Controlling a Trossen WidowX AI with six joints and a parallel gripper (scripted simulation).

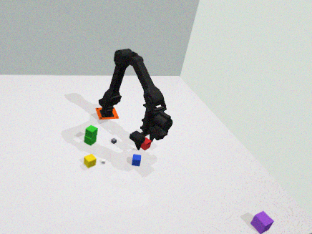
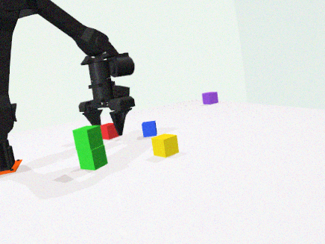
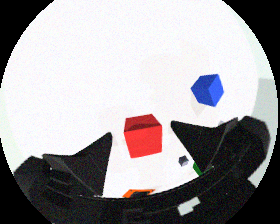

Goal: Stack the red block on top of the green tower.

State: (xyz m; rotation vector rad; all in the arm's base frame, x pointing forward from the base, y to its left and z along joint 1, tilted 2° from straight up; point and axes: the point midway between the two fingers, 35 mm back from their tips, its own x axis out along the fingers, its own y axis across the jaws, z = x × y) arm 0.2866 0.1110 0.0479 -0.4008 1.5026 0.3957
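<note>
The blue block is 9 cm ahead of my gripper tip, 7 cm to the right of it and 1 cm above it. From my gripper tip the other things lie so: small grey cube (6 cm behind, 13 cm to the right); then red block (1 cm above); then yellow block (6 cm ahead, 27 cm to the right, 1 cm above).
</note>
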